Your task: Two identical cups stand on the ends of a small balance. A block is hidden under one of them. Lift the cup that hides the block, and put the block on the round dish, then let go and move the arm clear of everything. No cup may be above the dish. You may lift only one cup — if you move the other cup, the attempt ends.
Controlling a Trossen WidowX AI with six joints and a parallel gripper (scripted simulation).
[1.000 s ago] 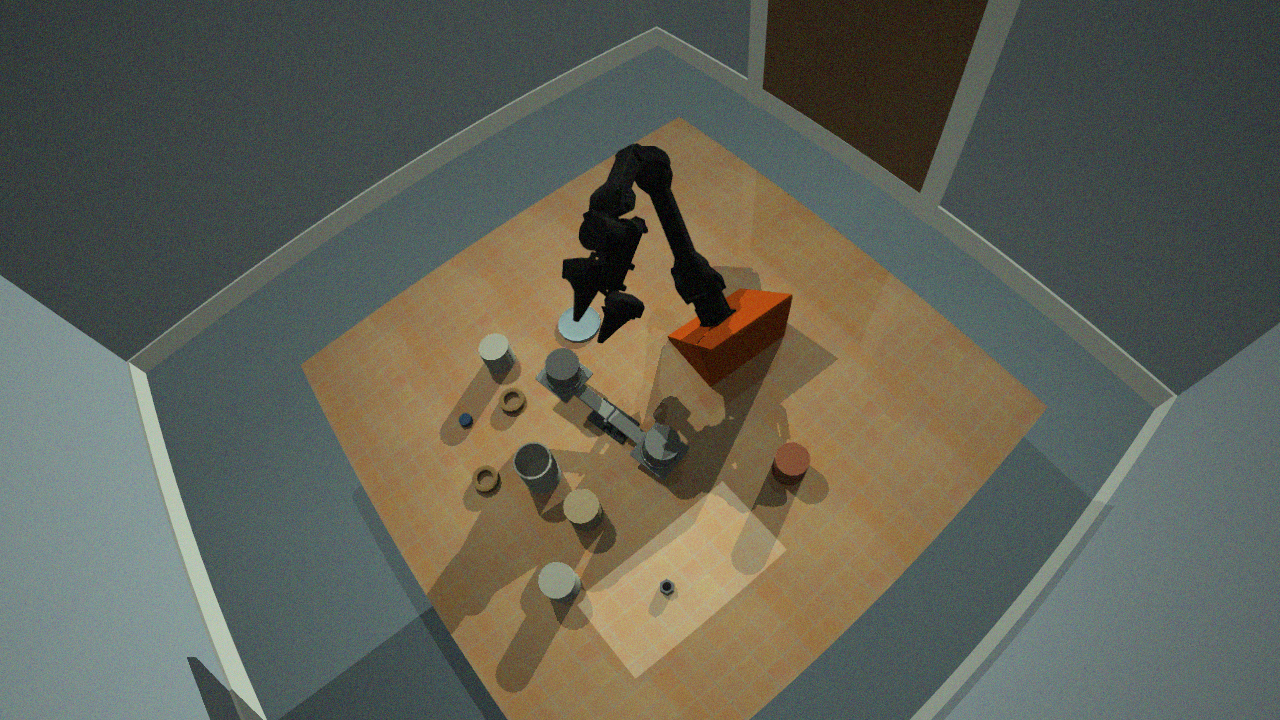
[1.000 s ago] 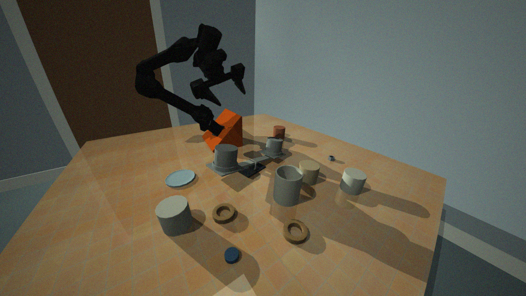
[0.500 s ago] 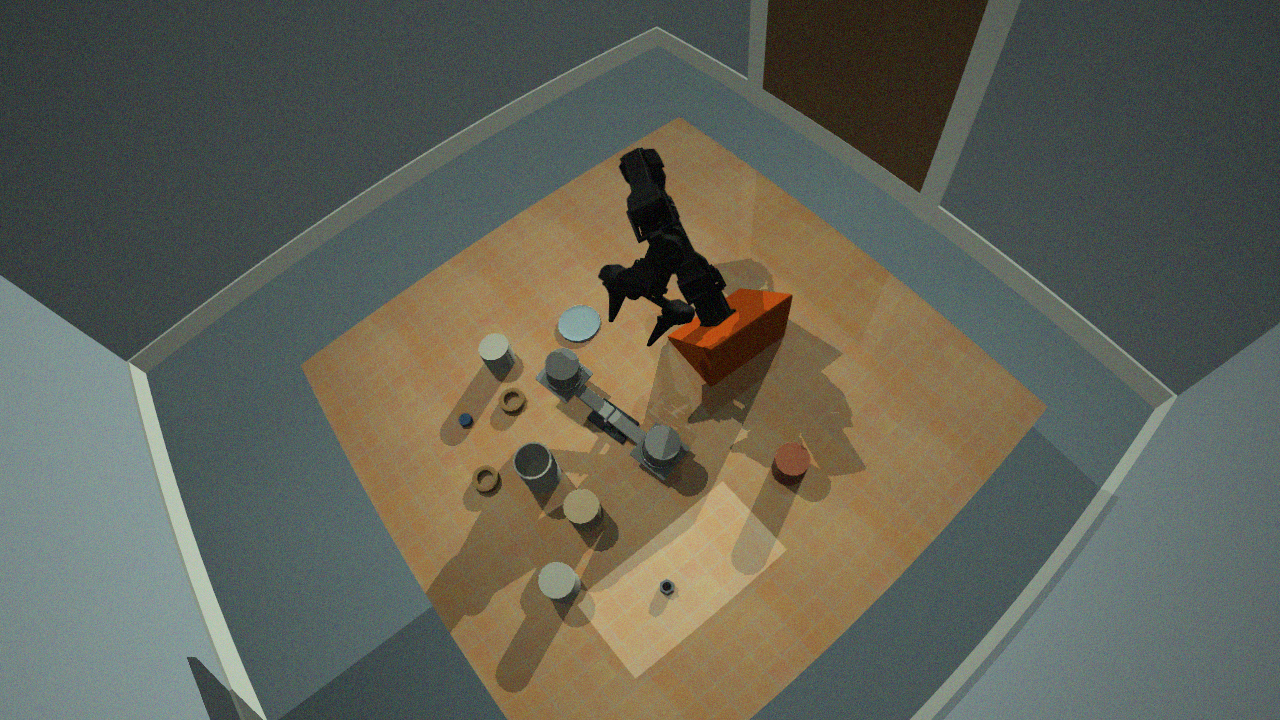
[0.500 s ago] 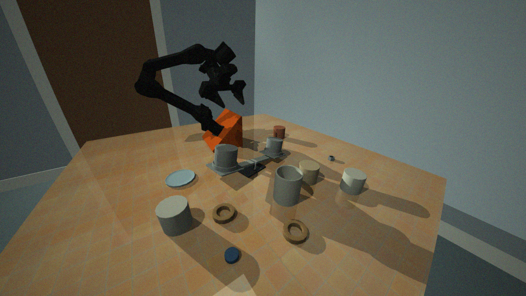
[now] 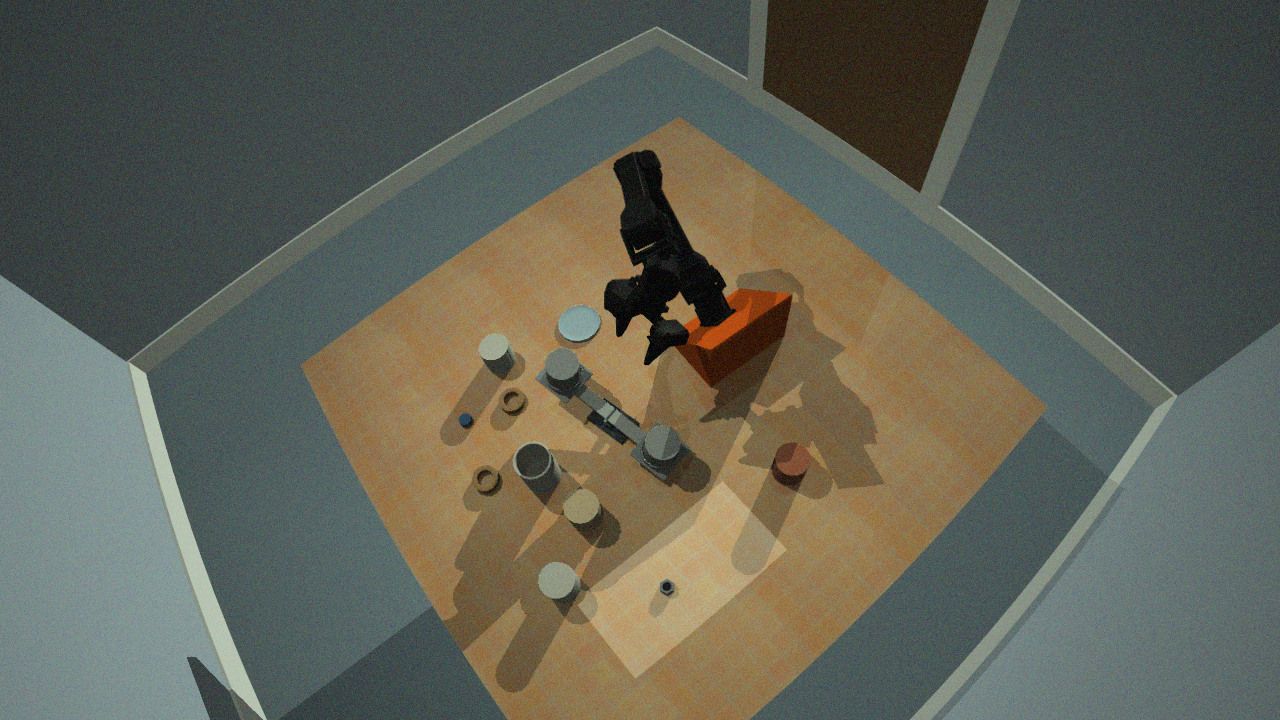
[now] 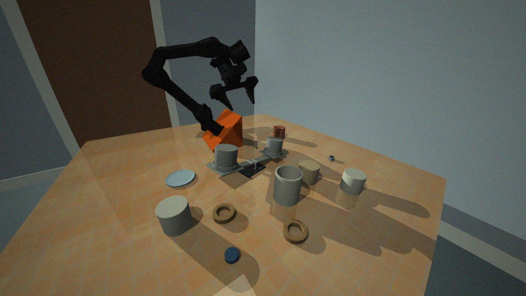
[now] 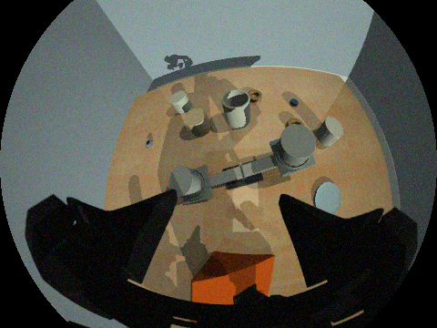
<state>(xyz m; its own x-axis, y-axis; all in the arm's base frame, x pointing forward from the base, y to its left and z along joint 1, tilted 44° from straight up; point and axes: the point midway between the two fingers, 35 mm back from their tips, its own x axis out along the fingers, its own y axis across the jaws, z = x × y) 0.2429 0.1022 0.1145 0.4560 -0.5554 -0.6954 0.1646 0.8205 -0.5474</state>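
My gripper tip is now 6 cm short of the pale green block, 12 cm to the right of it and 19 cm above it. Round my gripper tip: balance 8 cm ahead, 2 cm to the right, 19 cm below; then open-topped cup 26 cm ahead, 3 cm to the right, 19 cm below; then pale blue round dish 4 cm behind, 26 cm to the right, 23 cm below.
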